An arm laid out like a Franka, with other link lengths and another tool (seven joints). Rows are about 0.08 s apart.
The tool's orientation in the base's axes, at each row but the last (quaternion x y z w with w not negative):
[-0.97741 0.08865 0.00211 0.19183]
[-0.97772 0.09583 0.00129 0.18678]
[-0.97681 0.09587 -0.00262 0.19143]
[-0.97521 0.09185 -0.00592 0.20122]
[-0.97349 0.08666 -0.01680 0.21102]
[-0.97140 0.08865 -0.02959 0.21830]
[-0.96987 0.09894 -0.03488 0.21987]
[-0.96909 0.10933 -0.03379 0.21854]
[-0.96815 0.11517 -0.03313 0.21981]
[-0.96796 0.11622 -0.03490 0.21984]
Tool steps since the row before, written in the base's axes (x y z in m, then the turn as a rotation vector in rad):
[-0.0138 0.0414 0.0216 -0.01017 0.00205 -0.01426]
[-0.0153 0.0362 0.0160 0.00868 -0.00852 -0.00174]
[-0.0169 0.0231 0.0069 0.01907 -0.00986 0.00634]
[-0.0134 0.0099 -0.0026 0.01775 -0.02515 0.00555]
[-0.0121 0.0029 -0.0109 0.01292 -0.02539 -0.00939]
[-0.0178 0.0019 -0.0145 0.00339 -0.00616 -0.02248]
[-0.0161 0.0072 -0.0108 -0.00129 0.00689 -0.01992]
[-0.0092 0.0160 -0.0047 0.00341 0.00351 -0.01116]
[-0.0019 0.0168 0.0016 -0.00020 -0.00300 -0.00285]
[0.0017 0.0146 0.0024 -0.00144 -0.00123 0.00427]
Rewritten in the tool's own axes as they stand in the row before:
[-0.0215 -0.0434 -0.0049 -0.00982 0.00525 0.01368]
[-0.0224 -0.0360 -0.0022 0.01018 0.00677 -0.00121]
[-0.0212 -0.0204 0.0015 0.02038 0.00303 -0.00876]
[-0.0149 -0.0055 0.0056 0.02187 0.01737 -0.01408]
[-0.0124 0.0039 0.0103 0.01722 0.02454 -0.00091]
[-0.0181 0.0074 0.0122 0.00405 0.01459 0.01804]
[-0.0175 0.0012 0.0110 -0.00317 0.00277 0.02069]
[-0.0127 -0.0103 0.0099 0.00233 0.00105 0.01192]
[-0.0058 -0.0150 0.0054 0.00048 0.00391 0.00129]
[-0.0018 -0.0142 0.0041 -0.00103 -0.00047 -0.00453]

